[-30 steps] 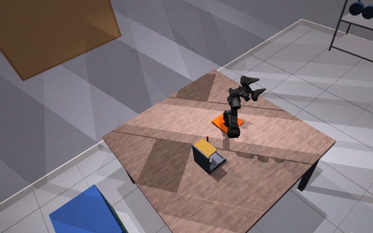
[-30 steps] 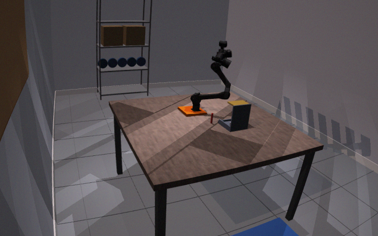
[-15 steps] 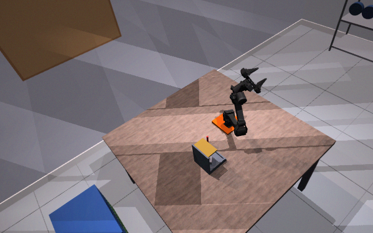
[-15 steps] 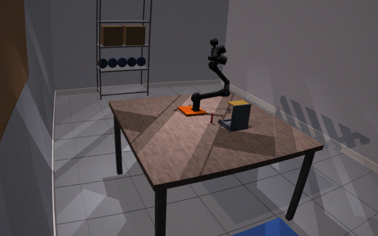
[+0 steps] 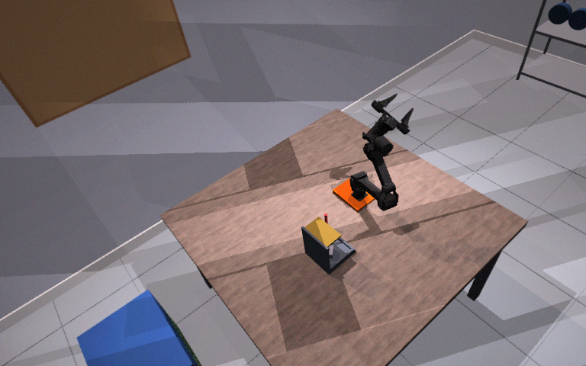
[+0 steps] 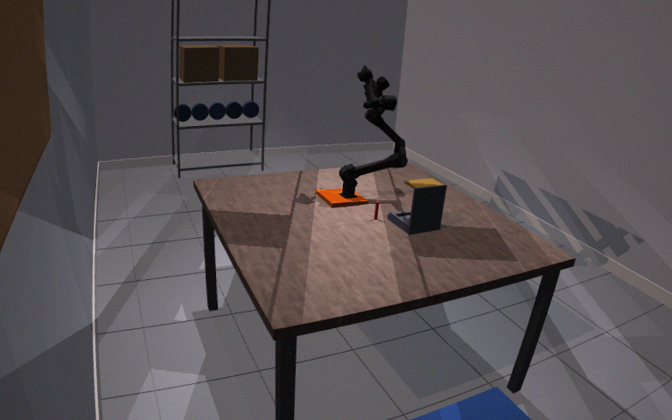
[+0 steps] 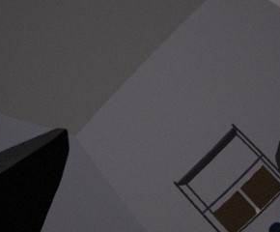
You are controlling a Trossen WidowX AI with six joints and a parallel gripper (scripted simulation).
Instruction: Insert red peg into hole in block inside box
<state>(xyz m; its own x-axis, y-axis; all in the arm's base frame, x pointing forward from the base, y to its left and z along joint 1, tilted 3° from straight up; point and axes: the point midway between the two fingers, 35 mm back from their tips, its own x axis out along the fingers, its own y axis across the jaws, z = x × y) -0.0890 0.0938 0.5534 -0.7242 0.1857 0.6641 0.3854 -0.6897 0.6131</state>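
Now: the red peg 550 mm below my gripper tip, 370 mm ahead of it and 110 mm to the right of it. From my gripper tip the other things lie so: yellow roof: 500 mm ahead, 390 mm below, 20 mm to the left.
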